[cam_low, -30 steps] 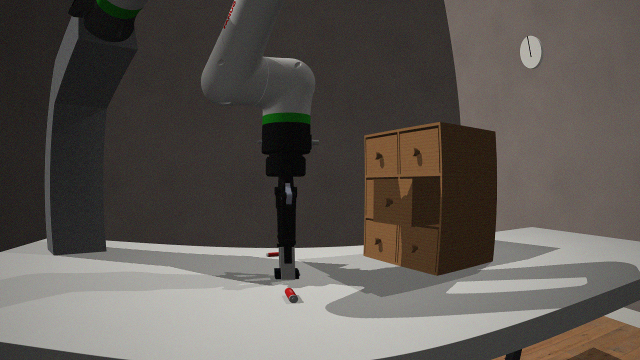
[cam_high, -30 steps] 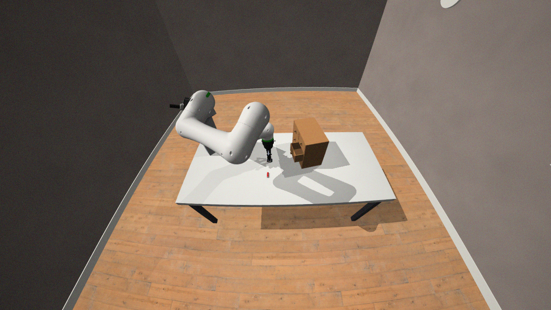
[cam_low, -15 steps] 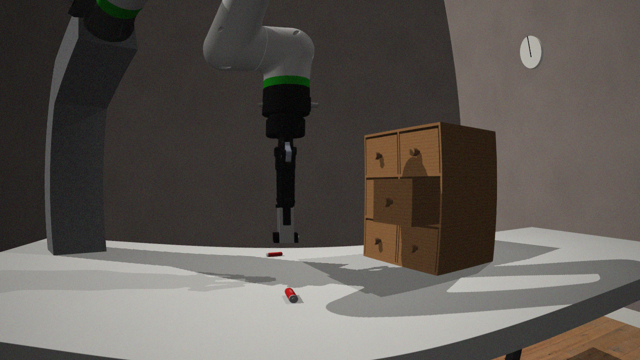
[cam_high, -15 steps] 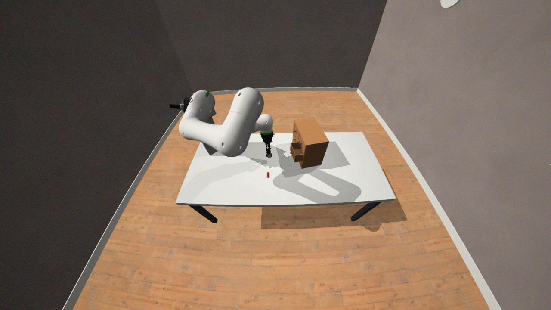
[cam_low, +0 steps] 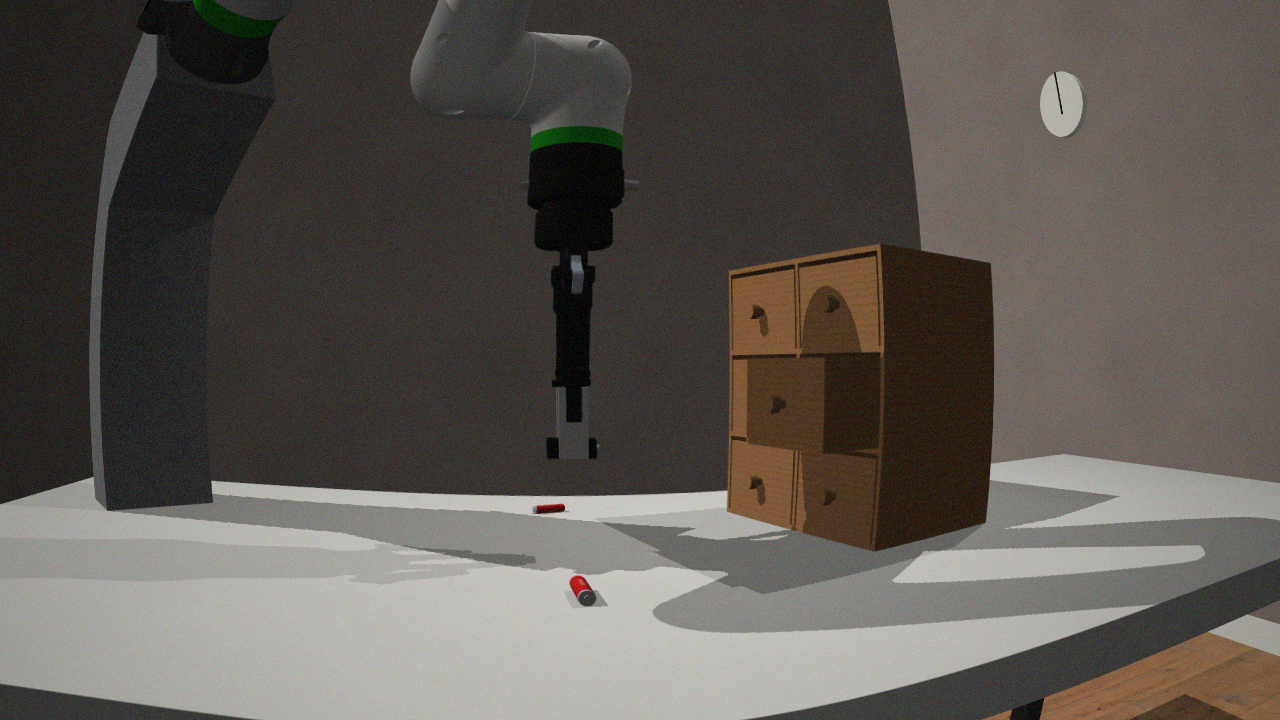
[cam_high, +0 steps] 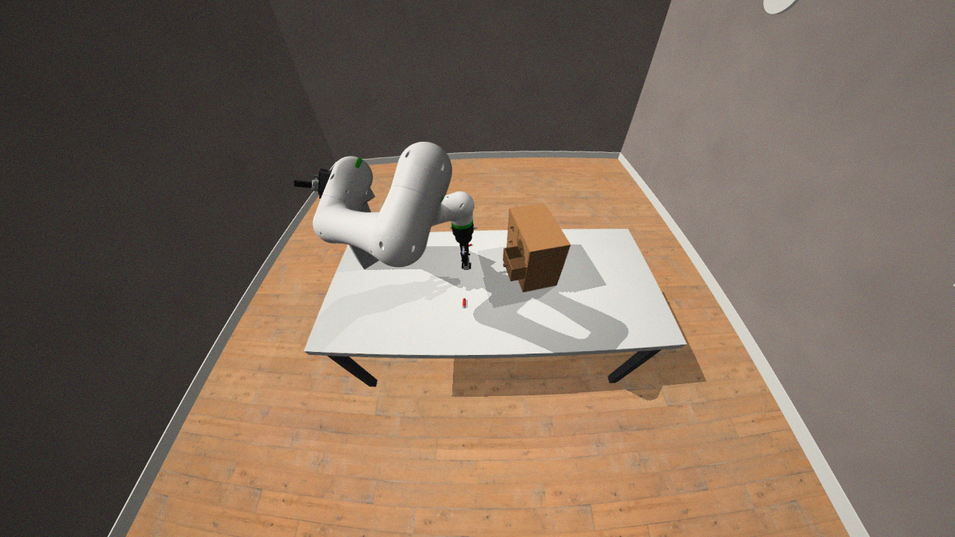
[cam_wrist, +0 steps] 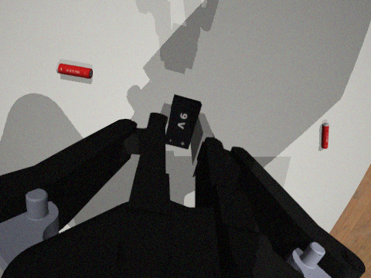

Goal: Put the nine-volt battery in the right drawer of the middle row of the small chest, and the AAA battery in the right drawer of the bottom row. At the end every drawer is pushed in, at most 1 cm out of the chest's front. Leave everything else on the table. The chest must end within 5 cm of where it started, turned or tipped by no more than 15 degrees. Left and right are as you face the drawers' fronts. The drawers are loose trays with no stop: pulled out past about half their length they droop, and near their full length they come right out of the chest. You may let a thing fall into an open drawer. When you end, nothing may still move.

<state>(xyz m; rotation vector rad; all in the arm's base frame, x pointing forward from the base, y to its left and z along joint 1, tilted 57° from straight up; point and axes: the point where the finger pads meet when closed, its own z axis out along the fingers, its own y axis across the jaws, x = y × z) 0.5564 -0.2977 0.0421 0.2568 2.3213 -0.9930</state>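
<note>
Now: the black nine-volt battery 10 mm ahead of my hand and 20 mm below it. Also, from my hand: red AAA battery 90 mm ahead, 230 mm to the left, 130 mm below.
</note>
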